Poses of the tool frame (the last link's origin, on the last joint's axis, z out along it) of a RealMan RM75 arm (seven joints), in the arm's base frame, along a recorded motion.
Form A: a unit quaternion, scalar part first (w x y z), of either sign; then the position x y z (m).
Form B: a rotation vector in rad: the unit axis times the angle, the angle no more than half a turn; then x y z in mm. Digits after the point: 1 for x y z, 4 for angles.
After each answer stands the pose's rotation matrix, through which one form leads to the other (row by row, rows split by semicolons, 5 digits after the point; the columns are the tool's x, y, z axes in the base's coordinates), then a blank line. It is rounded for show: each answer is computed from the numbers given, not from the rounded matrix.
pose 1, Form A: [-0.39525 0.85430 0.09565 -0.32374 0.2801 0.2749 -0.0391]
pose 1, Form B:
[-2.1659 -0.2425 0.8208 280.1 274.9 -39.1]
0.77209 -0.09249 -0.62875; 0.41934 -0.66926 0.61339; -0.47753 -0.73725 -0.47794

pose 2, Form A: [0.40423 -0.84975 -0.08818 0.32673 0.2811 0.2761 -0.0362]
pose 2, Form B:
[-2.1454 -0.2226 0.8249 281.1 276.1 -36.2]
0.77094 -0.11429 -0.62656; 0.41401 -0.65765 0.62936; -0.48399 -0.74461 -0.45969

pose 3, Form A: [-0.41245 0.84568 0.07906 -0.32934 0.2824 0.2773 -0.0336]
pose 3, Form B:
[-2.1271 -0.1989 0.8284 282.4 277.3 -33.6]
0.77057 -0.13795 -0.62225; 0.40539 -0.64727 0.64552; -0.49181 -0.74967 -0.44284

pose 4, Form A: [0.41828 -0.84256 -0.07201 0.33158 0.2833 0.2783 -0.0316]
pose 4, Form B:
[-2.1135 -0.1806 0.8318 283.3 278.3 -31.6]
0.76974 -0.15604 -0.61900; 0.39873 -0.63971 0.65710; -0.49851 -0.75261 -0.43019

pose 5, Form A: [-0.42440 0.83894 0.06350 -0.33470 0.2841 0.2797 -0.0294]
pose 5, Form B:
[-2.0986 -0.1588 0.8372 284.1 279.7 -29.4]
0.76789 -0.17755 -0.61549; 0.39064 -0.63170 0.66959; -0.50769 -0.75461 -0.41572

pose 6, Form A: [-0.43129 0.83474 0.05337 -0.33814 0.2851 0.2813 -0.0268]
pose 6, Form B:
[-2.0815 -0.1331 0.8432 285.1 281.3 -26.8]
0.76562 -0.20257 -0.61056; 0.38078 -0.62228 0.68394; -0.51849 -0.75613 -0.39929

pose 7, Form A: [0.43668 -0.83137 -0.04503 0.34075 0.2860 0.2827 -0.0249]
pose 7, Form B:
[-2.0680 -0.1120 0.8476 286.0 282.7 -24.9]
0.76372 -0.22272 -0.60590; 0.37247 -0.61457 0.69539; -0.52725 -0.75677 -0.38640

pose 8, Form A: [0.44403 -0.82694 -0.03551 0.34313 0.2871 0.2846 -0.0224]
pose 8, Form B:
[-2.0502 -0.0880 0.8507 287.1 284.6 -22.4]
0.76200 -0.24599 -0.59904; 0.36345 -0.60315 0.71001; -0.53597 -0.75875 -0.37019

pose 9, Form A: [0.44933 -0.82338 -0.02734 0.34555 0.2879 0.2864 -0.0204]
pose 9, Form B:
[-2.0365 -0.0676 0.8546 287.9 286.4 -20.4]
0.75970 -0.26551 -0.59360; 0.35555 -0.59471 0.72104; -0.54447 -0.75883 -0.35740

